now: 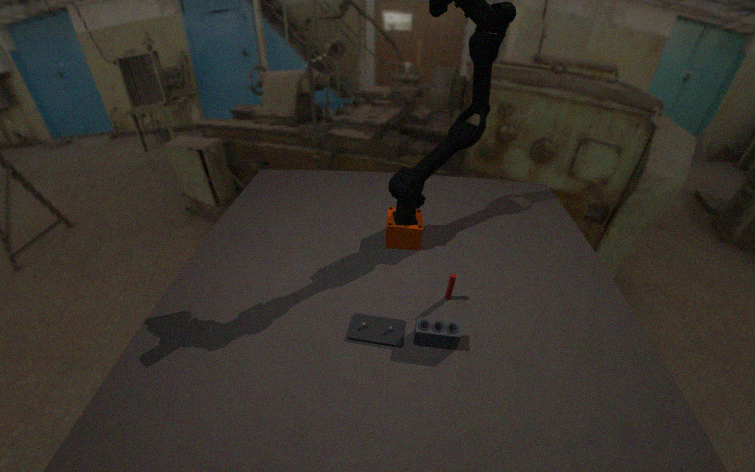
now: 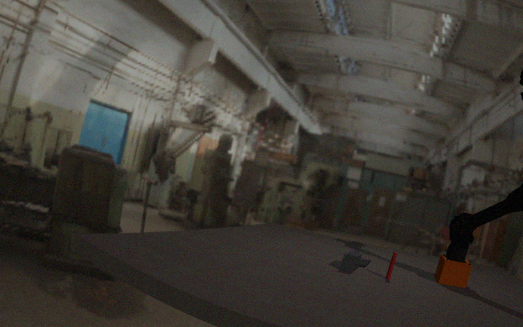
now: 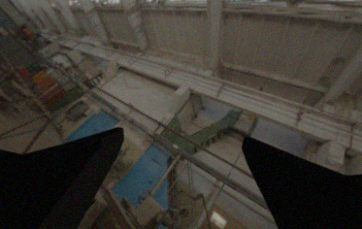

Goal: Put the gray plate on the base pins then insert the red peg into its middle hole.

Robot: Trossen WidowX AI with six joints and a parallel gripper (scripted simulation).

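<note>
Now: the gray plate 590 mm ahead of my gripper tip, 100 mm to the right of it and 690 mm below it. From my gripper tip the other things lie so: flat base (550 mm ahead, 230 mm to the right, 720 mm below); then red peg (470 mm ahead, 40 mm to the right, 690 mm below).
</note>
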